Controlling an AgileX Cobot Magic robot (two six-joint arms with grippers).
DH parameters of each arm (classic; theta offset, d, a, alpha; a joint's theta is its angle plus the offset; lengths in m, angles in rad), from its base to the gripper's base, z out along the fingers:
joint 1: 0 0.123 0 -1.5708
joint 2: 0.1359 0 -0.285 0
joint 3: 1.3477 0 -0.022 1.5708
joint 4: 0 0.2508 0 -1.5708
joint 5: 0 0 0.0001 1.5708
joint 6: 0 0.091 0 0
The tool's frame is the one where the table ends.
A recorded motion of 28 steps. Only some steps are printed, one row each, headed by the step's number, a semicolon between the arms.
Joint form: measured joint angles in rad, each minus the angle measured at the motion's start. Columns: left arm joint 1, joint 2, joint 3, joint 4, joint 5, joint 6; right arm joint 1, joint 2, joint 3, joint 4, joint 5, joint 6.
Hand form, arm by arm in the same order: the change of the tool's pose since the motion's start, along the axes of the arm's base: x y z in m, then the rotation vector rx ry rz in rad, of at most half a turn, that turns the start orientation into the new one. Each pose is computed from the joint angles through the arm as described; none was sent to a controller.
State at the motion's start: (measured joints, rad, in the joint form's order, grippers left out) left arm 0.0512 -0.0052 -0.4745 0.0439 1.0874 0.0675; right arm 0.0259 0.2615 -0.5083 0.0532 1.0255 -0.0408
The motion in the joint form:
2: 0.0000 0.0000 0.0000 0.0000 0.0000 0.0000; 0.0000 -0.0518 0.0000 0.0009 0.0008 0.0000
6: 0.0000 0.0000 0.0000 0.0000 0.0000 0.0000; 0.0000 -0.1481 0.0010 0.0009 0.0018 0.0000
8: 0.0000 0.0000 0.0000 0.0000 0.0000 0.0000; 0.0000 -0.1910 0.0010 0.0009 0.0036 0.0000
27: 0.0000 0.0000 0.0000 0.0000 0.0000 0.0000; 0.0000 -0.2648 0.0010 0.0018 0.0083 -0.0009
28: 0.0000 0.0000 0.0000 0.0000 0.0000 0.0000; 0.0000 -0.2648 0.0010 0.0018 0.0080 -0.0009
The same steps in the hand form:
2: 0.0000 0.0000 0.0000 0.0000 0.0000 0.0000; -0.0081 -0.0001 0.0016 0.0021 -0.0510 0.0004
6: 0.0000 0.0000 0.0000 0.0000 0.0000 0.0000; -0.0233 -0.0005 0.0033 0.0046 -0.1452 0.0004
8: 0.0000 0.0000 0.0000 0.0000 0.0000 0.0000; -0.0302 -0.0007 0.0036 0.0056 -0.1863 0.0006
27: 0.0000 0.0000 0.0000 0.0000 0.0000 0.0000; -0.0421 -0.0009 0.0033 0.0073 -0.2555 0.0017
28: 0.0000 0.0000 0.0000 0.0000 0.0000 0.0000; -0.0421 -0.0009 0.0033 0.0073 -0.2558 0.0017

